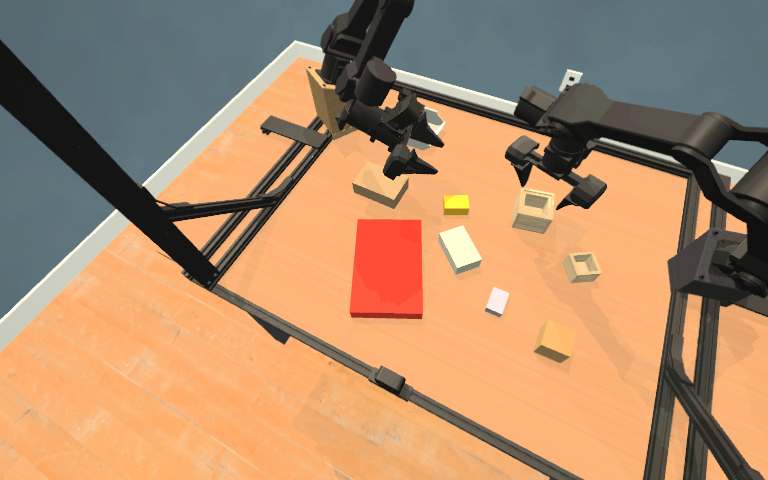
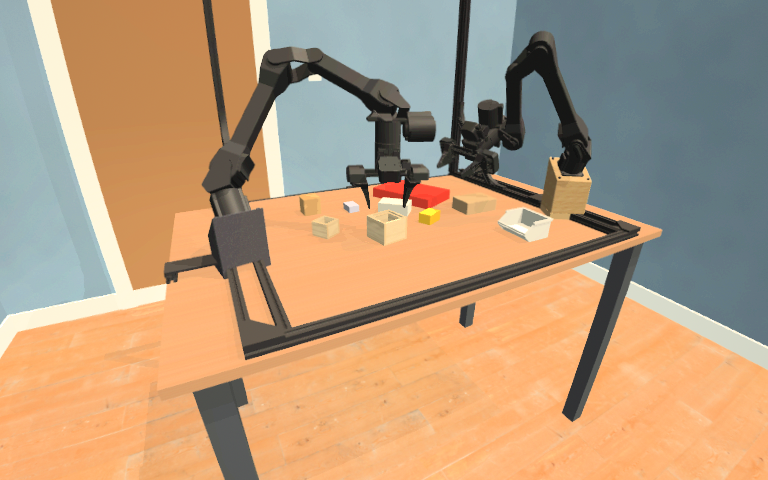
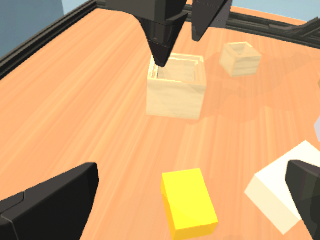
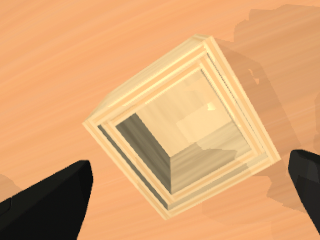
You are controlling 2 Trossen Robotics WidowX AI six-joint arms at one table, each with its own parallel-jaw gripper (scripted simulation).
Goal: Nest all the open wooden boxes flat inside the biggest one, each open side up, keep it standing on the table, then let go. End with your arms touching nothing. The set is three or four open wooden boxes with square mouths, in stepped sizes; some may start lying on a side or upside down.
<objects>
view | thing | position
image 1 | left gripper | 440,159
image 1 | right gripper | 539,197
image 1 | biggest wooden box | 535,223
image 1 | smallest wooden box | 580,267
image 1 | red slab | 387,276
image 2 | left gripper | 448,171
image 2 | right gripper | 386,208
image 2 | biggest wooden box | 390,232
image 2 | white bin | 514,220
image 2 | red slab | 423,196
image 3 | left gripper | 192,171
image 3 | right gripper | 179,52
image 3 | biggest wooden box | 173,98
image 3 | smallest wooden box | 237,59
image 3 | middle-sized wooden box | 176,69
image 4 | right gripper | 190,165
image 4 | biggest wooden box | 190,50
</objects>
